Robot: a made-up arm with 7 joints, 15 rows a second.
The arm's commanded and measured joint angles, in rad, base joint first. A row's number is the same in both.
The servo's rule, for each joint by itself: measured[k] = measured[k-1] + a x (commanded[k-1-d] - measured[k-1]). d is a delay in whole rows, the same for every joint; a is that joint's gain. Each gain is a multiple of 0.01, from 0.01 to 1. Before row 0 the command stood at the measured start. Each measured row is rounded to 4 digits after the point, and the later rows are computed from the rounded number. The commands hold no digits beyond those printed.
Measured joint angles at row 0:
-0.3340 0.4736 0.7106 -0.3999 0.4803 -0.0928 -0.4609
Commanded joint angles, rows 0 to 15:
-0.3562 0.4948 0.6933 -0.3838 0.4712 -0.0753 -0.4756
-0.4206 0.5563 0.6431 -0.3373 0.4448 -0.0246 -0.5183
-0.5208 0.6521 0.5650 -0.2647 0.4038 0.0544 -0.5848
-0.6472 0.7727 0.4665 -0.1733 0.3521 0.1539 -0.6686
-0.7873 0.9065 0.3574 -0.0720 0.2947 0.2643 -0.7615
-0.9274 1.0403 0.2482 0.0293 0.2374 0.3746 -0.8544
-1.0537 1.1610 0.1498 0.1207 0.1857 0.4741 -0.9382
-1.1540 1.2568 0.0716 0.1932 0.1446 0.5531 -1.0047
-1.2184 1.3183 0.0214 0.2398 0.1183 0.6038 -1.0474
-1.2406 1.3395 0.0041 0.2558 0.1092 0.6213 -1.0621
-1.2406 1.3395 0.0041 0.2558 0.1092 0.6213 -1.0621
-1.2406 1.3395 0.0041 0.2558 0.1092 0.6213 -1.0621
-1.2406 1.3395 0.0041 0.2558 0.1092 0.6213 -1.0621
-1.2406 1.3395 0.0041 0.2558 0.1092 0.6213 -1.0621
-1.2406 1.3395 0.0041 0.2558 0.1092 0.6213 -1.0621
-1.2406 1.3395 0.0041 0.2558 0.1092 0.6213 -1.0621
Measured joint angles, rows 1 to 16:
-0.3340 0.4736 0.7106 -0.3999 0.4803 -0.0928 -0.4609
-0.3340 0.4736 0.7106 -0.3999 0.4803 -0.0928 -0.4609
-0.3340 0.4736 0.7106 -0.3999 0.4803 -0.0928 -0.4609
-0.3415 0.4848 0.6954 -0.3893 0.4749 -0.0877 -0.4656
-0.3684 0.5227 0.6494 -0.3550 0.4571 -0.0694 -0.4825
-0.4202 0.5913 0.5751 -0.2954 0.4257 -0.0335 -0.5152
-0.4974 0.6874 0.4795 -0.2148 0.3823 0.0208 -0.5643
-0.5960 0.8035 0.3721 -0.1206 0.3306 0.0914 -0.6274
-0.7087 0.9290 0.2631 -0.0217 0.2756 0.1735 -0.7000
-0.8260 1.0520 0.1634 0.0723 0.2226 0.2607 -0.7762
-0.9375 1.1605 0.0826 0.1521 0.1766 0.3455 -0.8493
-1.0330 1.2441 0.0287 0.2100 0.1422 0.4204 -0.9127
-1.1036 1.2947 0.0071 0.2402 0.1227 0.4787 -0.9605
-1.1502 1.3184 0.0045 0.2505 0.1147 0.5201 -0.9930
-1.1809 1.3296 0.0041 0.2540 0.1115 0.5494 -1.0151
-1.2012 1.3348 0.0041 0.2552 0.1101 0.5703 -1.0301
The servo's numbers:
d 3
a 0.34 0.53 0.88 0.66 0.59 0.29 0.32

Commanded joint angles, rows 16 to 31:
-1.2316 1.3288 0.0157 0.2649 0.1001 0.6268 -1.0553
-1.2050 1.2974 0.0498 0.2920 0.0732 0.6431 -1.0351
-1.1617 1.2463 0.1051 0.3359 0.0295 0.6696 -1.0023
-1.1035 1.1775 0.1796 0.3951 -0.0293 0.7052 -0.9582
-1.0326 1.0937 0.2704 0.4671 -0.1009 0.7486 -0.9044
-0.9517 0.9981 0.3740 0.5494 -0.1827 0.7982 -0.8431
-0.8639 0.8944 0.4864 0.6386 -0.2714 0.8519 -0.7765
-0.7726 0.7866 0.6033 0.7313 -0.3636 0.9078 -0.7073
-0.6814 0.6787 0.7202 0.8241 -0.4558 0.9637 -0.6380
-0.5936 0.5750 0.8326 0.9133 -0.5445 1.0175 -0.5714
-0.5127 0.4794 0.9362 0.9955 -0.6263 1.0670 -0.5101
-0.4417 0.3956 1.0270 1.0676 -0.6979 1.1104 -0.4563
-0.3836 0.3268 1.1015 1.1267 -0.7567 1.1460 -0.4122
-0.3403 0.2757 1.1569 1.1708 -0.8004 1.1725 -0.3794
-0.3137 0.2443 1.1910 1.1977 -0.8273 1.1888 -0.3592
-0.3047 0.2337 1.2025 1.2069 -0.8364 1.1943 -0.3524
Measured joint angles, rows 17 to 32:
-1.2146 1.3373 0.0041 0.2556 0.1096 0.5851 -1.0403
-1.2234 1.3385 0.0041 0.2557 0.1094 0.5956 -1.0473
-1.2292 1.3390 0.0041 0.2558 0.1093 0.6031 -1.0520
-1.2300 1.3336 0.0143 0.2618 0.1039 0.6100 -1.0531
-1.2215 1.3144 0.0455 0.2817 0.0858 0.6196 -1.0473
-1.2012 1.2783 0.0979 0.3175 0.0526 0.6341 -1.0329
-1.1680 1.2249 0.1698 0.3687 0.0043 0.6547 -1.0090
-1.1220 1.1554 0.2583 0.4336 -0.0578 0.6819 -0.9755
-1.0641 1.0720 0.3601 0.5100 -0.1315 0.7156 -0.9331
-0.9960 0.9779 0.4712 0.5949 -0.2140 0.7551 -0.8830
-0.9200 0.8765 0.5874 0.6849 -0.3023 0.7994 -0.8268
-0.8389 0.7717 0.7043 0.7768 -0.3929 0.8470 -0.7664
-0.7555 0.6674 0.8172 0.8669 -0.4823 0.8964 -0.7040
-0.6729 0.5678 0.9219 0.9518 -0.5673 0.9459 -0.6420
-0.5943 0.4765 1.0144 1.0282 -0.6444 0.9936 -0.5826
-0.5227 0.3972 1.0910 1.0932 -0.7107 1.0378 -0.5281

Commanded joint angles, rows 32 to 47:
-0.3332 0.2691 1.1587 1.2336 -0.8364 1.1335 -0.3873
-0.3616 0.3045 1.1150 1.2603 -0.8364 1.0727 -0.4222
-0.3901 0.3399 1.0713 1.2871 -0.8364 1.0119 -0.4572
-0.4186 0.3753 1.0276 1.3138 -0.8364 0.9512 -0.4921
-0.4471 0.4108 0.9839 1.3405 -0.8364 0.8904 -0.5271
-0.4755 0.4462 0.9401 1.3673 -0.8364 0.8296 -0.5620
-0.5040 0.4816 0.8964 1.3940 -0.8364 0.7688 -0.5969
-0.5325 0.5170 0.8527 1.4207 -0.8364 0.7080 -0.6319
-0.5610 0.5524 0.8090 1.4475 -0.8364 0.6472 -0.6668
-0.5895 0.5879 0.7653 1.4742 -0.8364 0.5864 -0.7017
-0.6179 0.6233 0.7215 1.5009 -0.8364 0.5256 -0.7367
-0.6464 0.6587 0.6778 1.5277 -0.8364 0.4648 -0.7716
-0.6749 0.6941 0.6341 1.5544 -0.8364 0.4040 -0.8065
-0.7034 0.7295 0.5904 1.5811 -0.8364 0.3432 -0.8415
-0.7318 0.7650 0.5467 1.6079 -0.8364 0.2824 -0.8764
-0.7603 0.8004 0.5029 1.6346 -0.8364 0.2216 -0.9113
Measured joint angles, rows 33 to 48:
-0.4607 0.3328 1.1490 1.1444 -0.7636 1.0769 -0.4805
-0.4107 0.2859 1.1860 1.1796 -0.8012 1.1094 -0.4417
-0.3747 0.2582 1.2005 1.1976 -0.8220 1.1340 -0.4131
-0.3606 0.2640 1.1637 1.2214 -0.8305 1.1339 -0.4048
-0.3609 0.2855 1.1208 1.2471 -0.8340 1.1162 -0.4104
-0.3708 0.3143 1.0772 1.2735 -0.8354 1.0860 -0.4254
-0.3871 0.3466 1.0336 1.3001 -0.8360 1.0469 -0.4467
-0.4075 0.3806 0.9899 1.3268 -0.8362 1.0015 -0.4724
-0.4306 0.4154 0.9461 1.3535 -0.8363 0.9516 -0.5011
-0.4556 0.4505 0.9024 1.3802 -0.8364 0.8986 -0.5318
-0.4817 0.4857 0.8587 1.4069 -0.8364 0.8433 -0.5638
-0.5087 0.5211 0.8150 1.4337 -0.8364 0.7864 -0.5968
-0.5362 0.5565 0.7713 1.4604 -0.8364 0.7284 -0.6304
-0.5640 0.5919 0.7275 1.4871 -0.8364 0.6696 -0.6644
-0.5920 0.6273 0.6838 1.5139 -0.8364 0.6102 -0.6987
-0.6202 0.6627 0.6401 1.5406 -0.8364 0.5504 -0.7332

